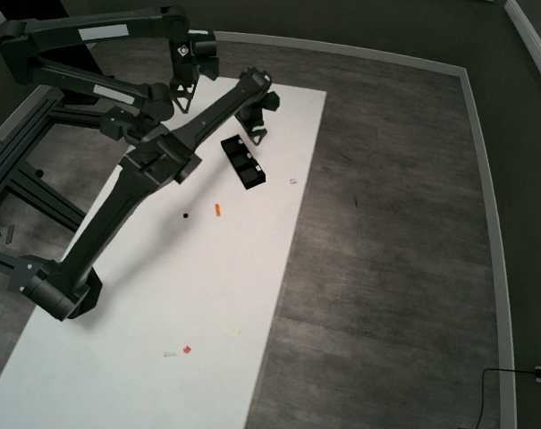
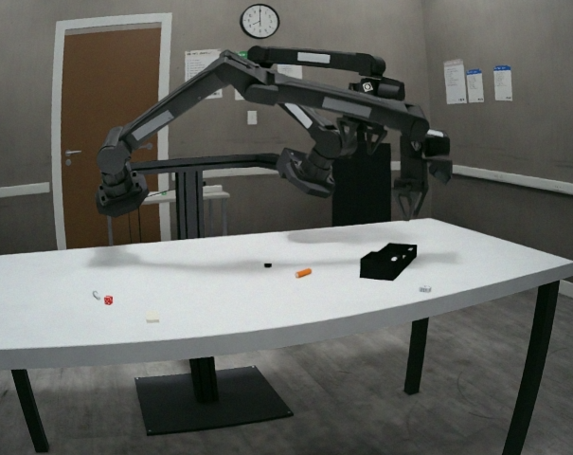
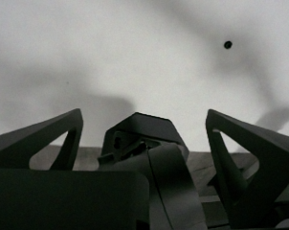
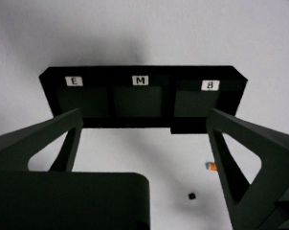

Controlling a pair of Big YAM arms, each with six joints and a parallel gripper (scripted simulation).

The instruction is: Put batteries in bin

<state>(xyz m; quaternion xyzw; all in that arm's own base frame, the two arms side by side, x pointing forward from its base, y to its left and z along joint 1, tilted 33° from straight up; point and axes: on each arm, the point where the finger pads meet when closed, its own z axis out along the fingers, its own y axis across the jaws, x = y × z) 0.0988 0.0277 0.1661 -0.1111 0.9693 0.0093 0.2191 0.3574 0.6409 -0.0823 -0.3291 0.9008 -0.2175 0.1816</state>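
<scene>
Right now the orange battery is 25 cm to the right of my right hand, 13 cm below it and 9 cm behind it. From my right hand the other things lie so: silver-white piece (17 cm ahead, 13 cm below, 9 cm to the right); then black bin strip (12 cm below, 4 cm behind, 3 cm to the right); then black nut (29 cm to the right, 20 cm behind, 13 cm below).
</scene>
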